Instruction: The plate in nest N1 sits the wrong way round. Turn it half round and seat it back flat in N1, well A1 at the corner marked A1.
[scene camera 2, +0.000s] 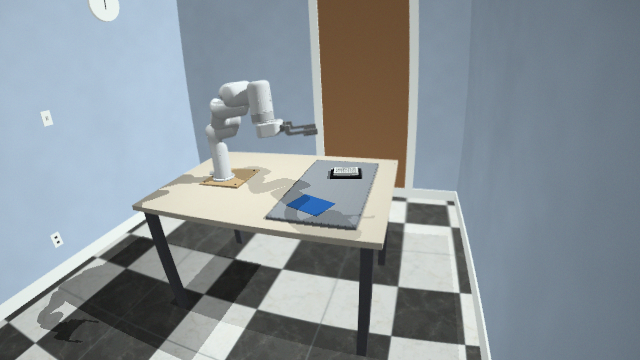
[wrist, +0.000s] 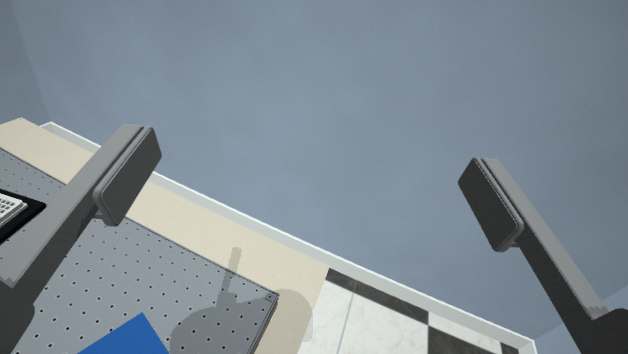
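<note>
The white well plate (scene camera 2: 346, 171) (wrist: 8, 206) sits in the black nest (scene camera 2: 354, 176) (wrist: 35, 206) at the back of the grey board; in the wrist view part of the plate and nest shows at the left edge. The corner mark A1 and the plate's well labels are too small to read. My gripper (scene camera 2: 316, 129) (wrist: 312, 187) is wide open, with nothing between its fingers. It hangs high above the table, level and pointing outward, well apart from the plate.
The grey perforated board (scene camera 2: 345, 192) (wrist: 150, 260) lies on the wooden table (scene camera 2: 215, 200) (wrist: 200, 215). A blue square (scene camera 2: 311, 205) (wrist: 130, 337) lies on the board's front part. The arm's base stands on a brown plate (scene camera 2: 242, 180) at the table's left.
</note>
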